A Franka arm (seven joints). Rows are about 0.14 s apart.
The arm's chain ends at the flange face. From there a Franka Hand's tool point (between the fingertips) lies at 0.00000 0.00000 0.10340 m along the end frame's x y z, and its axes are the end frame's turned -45 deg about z.
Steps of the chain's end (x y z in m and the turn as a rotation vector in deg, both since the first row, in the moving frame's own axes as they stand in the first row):
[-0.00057 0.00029 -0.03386 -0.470 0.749 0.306]
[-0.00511 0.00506 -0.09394 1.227 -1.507 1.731]
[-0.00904 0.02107 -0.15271 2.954 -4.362 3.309]
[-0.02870 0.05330 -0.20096 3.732 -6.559 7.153]
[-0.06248 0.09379 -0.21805 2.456 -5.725 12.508]
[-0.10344 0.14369 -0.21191 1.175 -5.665 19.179]
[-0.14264 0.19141 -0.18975 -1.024 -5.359 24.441]
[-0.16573 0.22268 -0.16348 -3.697 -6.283 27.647]
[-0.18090 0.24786 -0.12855 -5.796 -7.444 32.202]
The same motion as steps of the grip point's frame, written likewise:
[-0.00026 0.00136 -0.03387 -0.862 0.197 0.306]
[-0.00750 -0.00353 -0.09400 1.933 -0.198 1.731]
[-0.02281 -0.00086 -0.15315 5.173 -0.996 3.309]
[-0.06075 0.00411 -0.20185 7.277 -1.999 7.153]
[-0.11350 0.01135 -0.21866 5.785 -2.312 12.508]
[-0.17891 0.01896 -0.21243 4.837 -3.175 19.179]
[-0.24294 0.02742 -0.19021 3.065 -4.513 24.441]
[-0.28608 0.03410 -0.16430 1.829 -7.057 27.647]
[-0.31855 0.04075 -0.12991 1.165 -9.362 32.202]

